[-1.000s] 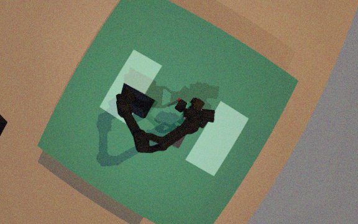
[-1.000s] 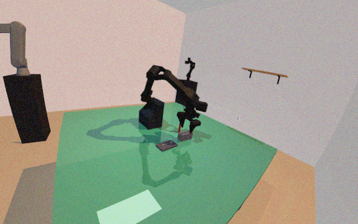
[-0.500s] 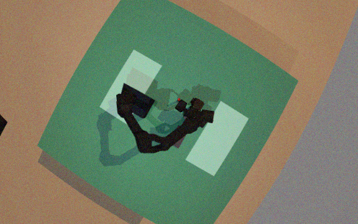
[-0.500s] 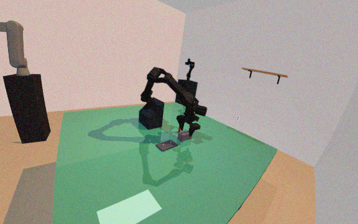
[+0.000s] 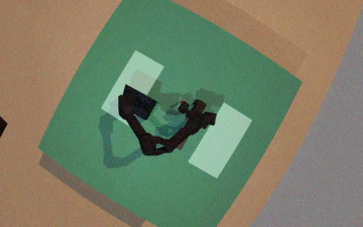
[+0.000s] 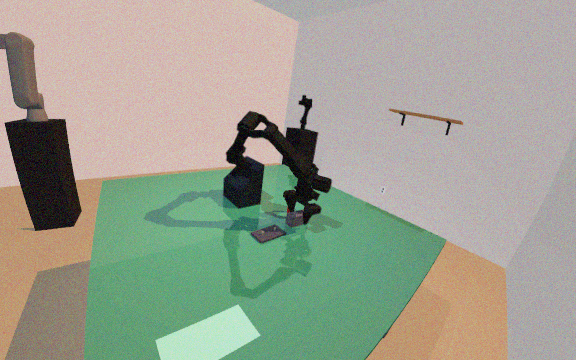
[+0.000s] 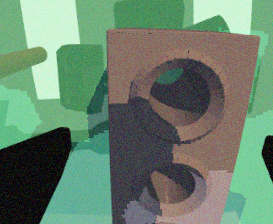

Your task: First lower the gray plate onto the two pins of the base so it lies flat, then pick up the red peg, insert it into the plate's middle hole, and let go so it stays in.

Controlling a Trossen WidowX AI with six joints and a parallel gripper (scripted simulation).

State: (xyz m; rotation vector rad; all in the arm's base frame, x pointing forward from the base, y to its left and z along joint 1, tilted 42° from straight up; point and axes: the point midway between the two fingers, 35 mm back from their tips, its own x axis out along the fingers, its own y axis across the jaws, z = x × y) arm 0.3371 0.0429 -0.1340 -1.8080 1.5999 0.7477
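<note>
Now: gripper tip 20 mm below the gray plate. Round my gripper tip: dark base 30 mm ahead, 160 mm to the right, 10 mm below; then red peg 100 mm behind, 20 mm to the left, 20 mm above.
</note>
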